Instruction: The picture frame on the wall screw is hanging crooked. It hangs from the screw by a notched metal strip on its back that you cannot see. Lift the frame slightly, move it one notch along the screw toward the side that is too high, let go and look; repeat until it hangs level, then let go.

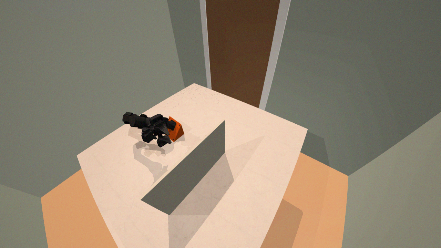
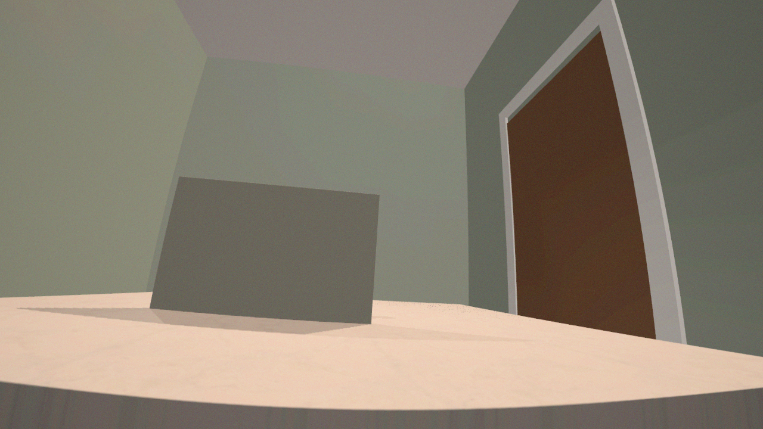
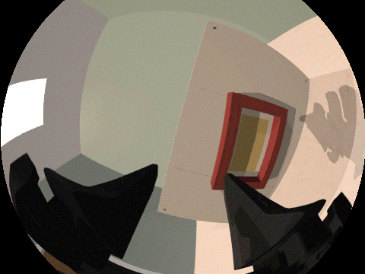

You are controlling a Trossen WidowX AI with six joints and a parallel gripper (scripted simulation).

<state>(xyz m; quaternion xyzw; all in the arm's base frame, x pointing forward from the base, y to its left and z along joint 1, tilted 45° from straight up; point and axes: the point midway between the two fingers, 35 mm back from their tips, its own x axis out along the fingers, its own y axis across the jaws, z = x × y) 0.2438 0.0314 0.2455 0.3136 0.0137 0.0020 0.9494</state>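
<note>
Now: the picture frame 13 cm ahead of my gripper tip and 11 cm below it. Also, from my gripper tip: wall panel (14 cm ahead, 12 cm below).
</note>
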